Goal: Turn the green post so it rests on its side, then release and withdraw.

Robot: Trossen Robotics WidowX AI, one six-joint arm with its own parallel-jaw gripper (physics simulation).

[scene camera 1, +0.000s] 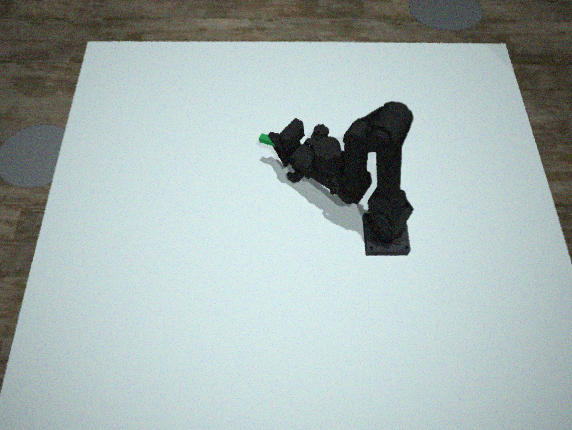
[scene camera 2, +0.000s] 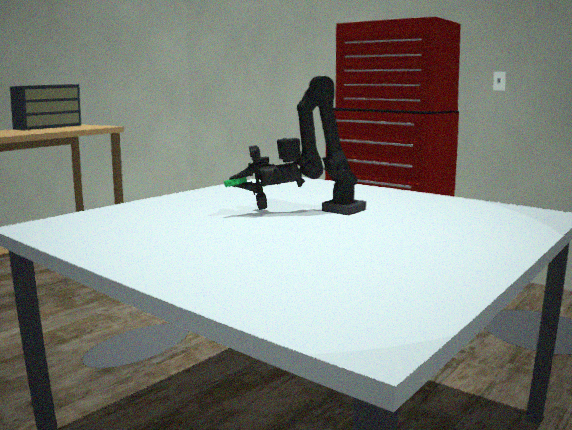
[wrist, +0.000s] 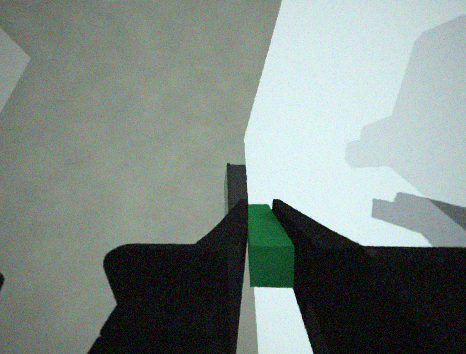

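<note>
The green post [scene camera 1: 265,139] [scene camera 2: 235,182] [wrist: 271,266] is held nearly level, close to lying on its side, in the air above the white table [scene camera 1: 200,300] [scene camera 2: 300,260] [wrist: 320,90]. Its free end sticks out past the fingers, pointing left in both scene views. My gripper [scene camera 1: 274,140] [scene camera 2: 243,180] [wrist: 259,205] is shut on the post, with one finger on each side of it in the wrist view. The gripper body points almost horizontally, and its shadow falls on the table apart from the post. Part of the post is hidden by the fingers in the scene views.
The arm's base [scene camera 1: 387,246] [scene camera 2: 344,206] stands on the table, right of the gripper in the scene views. A red drawer cabinet [scene camera 2: 380,100] stands behind the table. A wooden side table [scene camera 2: 100,130] with a small drawer box [scene camera 2: 52,106] is at the back left.
</note>
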